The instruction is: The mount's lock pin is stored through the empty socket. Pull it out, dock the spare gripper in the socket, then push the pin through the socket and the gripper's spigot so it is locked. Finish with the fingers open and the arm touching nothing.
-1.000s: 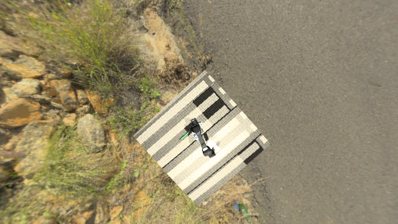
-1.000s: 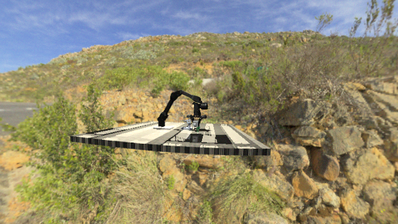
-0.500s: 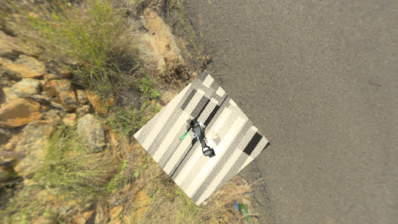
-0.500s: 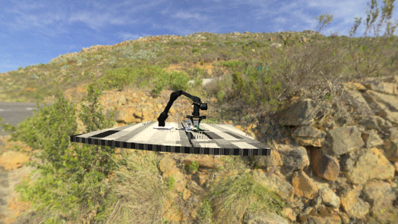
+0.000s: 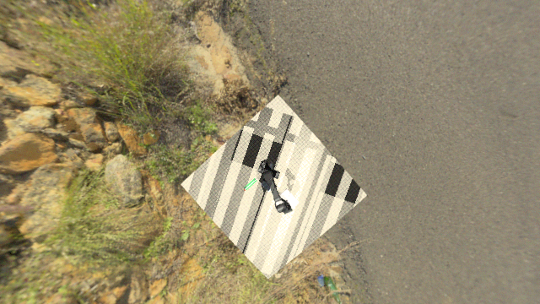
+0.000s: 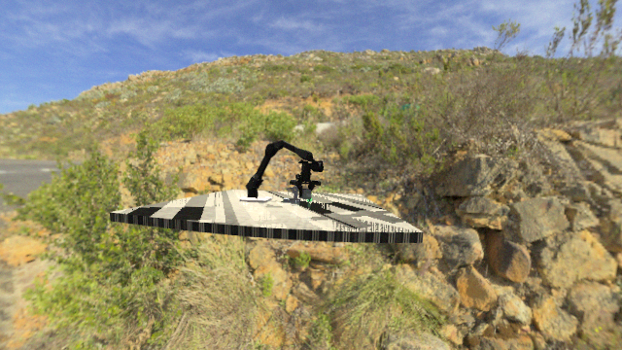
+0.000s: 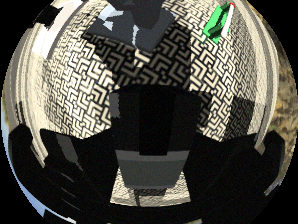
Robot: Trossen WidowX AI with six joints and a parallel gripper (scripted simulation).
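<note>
The spare gripper lies 1 cm ahead of my gripper tip, 1 cm to the right of it and 2 cm above it. From my gripper tip the other things lie so: grey mount 9 cm behind, 11 cm to the left; then green strip 2 cm ahead, 23 cm to the left, 3 cm below.
</note>
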